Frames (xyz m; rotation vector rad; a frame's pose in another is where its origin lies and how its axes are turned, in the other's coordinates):
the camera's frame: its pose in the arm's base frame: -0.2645 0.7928 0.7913 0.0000 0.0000 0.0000
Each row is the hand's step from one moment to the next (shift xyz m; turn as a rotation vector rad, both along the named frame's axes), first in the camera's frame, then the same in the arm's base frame.
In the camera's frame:
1: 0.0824 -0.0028 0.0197 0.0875 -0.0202 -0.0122
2: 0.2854 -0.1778 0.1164 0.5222 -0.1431 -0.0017
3: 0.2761 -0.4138 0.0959 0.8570 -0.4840 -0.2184
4: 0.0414 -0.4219 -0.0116 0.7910 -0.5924 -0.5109
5: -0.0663 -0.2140 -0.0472 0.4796 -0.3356 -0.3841
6: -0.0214 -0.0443 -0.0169 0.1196 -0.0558 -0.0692
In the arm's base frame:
1: 0.0824 -0.0028 0.0197 0.0875 -0.0202 -0.0122
2: 0.2854 -0.1778 0.1164 0.5222 -0.1431 -0.0017
3: 0.2761 -0.4138 0.0959 0.8570 -0.4840 -0.2184
4: 0.0414 -0.4219 -0.0116 0.7910 -0.5924 -0.5109
5: -0.0663 -0.2140 -0.0472 0.4796 -0.3356 -0.3841
6: -0.0214 -0.0443 -0.0169 0.1196 -0.0558 -0.0692

